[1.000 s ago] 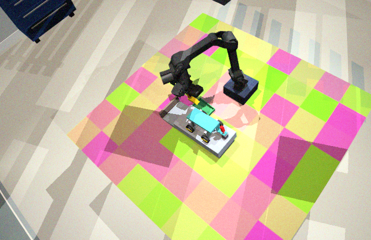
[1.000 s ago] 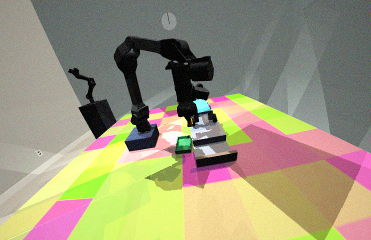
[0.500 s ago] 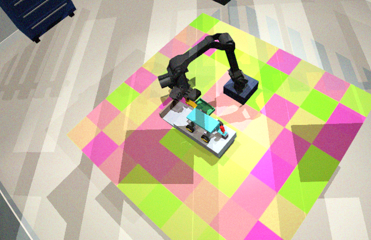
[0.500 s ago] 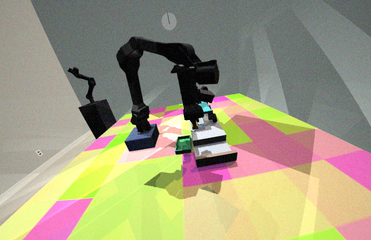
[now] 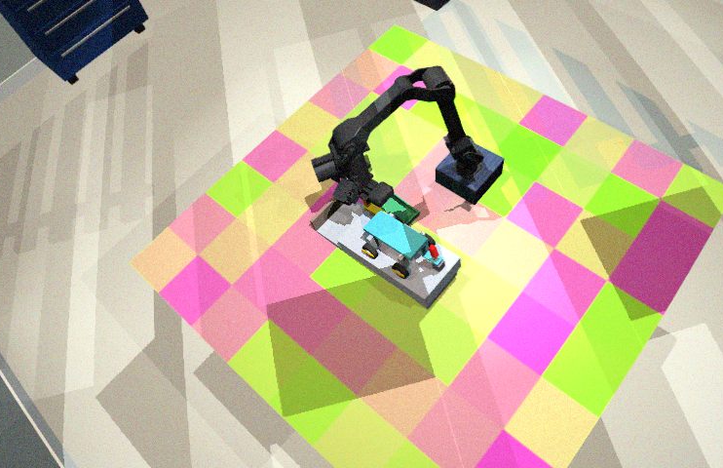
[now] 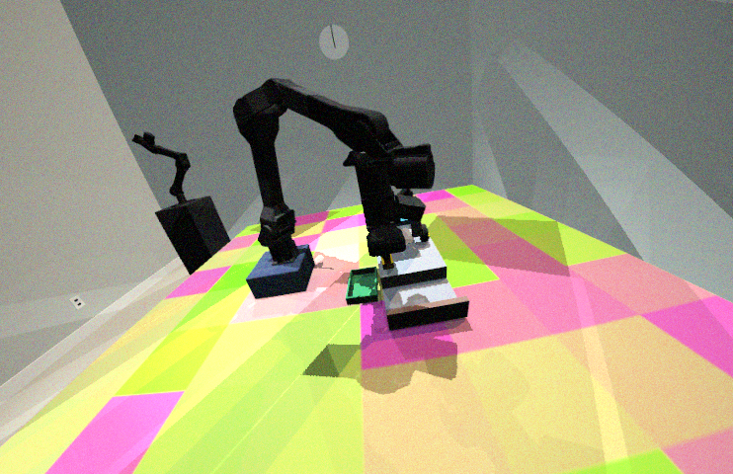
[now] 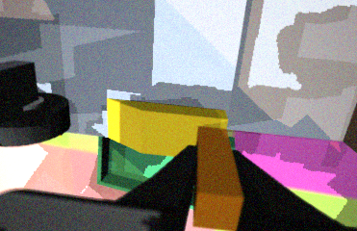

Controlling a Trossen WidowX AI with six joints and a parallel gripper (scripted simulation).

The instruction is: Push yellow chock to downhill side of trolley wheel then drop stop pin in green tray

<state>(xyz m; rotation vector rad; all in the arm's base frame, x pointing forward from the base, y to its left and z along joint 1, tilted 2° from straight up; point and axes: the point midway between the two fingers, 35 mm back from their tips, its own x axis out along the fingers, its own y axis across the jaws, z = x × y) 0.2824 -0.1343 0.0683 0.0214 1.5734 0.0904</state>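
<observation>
Right now my gripper tip is 270 mm to the right of the red-headed stop pin, 30 mm below it and 20 mm short of it. The rest, counted from my gripper tip: trolley (160 mm to the left, 50 mm ahead, 10 mm above); then yellow chock (20 mm to the left, 10 mm below).
</observation>
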